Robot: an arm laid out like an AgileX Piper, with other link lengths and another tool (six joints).
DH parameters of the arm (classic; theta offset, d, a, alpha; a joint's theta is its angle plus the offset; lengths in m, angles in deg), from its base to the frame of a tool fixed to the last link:
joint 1: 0 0.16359 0 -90
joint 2: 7.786 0 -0.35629 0
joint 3: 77.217 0 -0.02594 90
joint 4: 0 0.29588 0 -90
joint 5: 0 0 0 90
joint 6: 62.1 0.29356 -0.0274 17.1
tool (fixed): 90 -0.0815 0 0
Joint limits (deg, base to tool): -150..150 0..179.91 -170..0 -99.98..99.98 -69.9..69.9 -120..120
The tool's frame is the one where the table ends.
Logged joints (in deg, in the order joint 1, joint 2, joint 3, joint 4, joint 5, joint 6), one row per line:
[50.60, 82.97, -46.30, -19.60, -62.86, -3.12]
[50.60, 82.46, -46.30, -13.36, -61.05, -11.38]
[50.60, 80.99, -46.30, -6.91, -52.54, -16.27]
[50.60, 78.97, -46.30, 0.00, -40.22, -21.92]
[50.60, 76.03, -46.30, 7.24, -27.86, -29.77]
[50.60, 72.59, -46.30, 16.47, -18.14, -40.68]
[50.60, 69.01, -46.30, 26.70, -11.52, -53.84]
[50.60, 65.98, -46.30, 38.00, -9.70, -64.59]
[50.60, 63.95, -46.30, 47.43, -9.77, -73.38]
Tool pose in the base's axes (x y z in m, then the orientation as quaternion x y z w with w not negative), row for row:
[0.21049, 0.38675, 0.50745, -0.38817, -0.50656, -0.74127, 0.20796]
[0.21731, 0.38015, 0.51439, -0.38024, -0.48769, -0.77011, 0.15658]
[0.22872, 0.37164, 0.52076, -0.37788, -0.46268, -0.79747, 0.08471]
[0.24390, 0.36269, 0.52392, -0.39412, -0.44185, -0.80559, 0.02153]
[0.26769, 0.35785, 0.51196, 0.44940, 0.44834, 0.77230, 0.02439]
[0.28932, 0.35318, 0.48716, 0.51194, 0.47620, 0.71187, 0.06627]
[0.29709, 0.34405, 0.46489, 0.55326, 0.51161, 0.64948, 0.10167]
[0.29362, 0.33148, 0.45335, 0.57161, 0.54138, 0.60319, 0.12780]
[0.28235, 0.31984, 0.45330, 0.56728, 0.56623, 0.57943, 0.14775]
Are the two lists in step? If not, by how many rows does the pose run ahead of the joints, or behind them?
The pose runs 2 rows behind the joints: the pose in row i belongs to the joints in row i - 2.
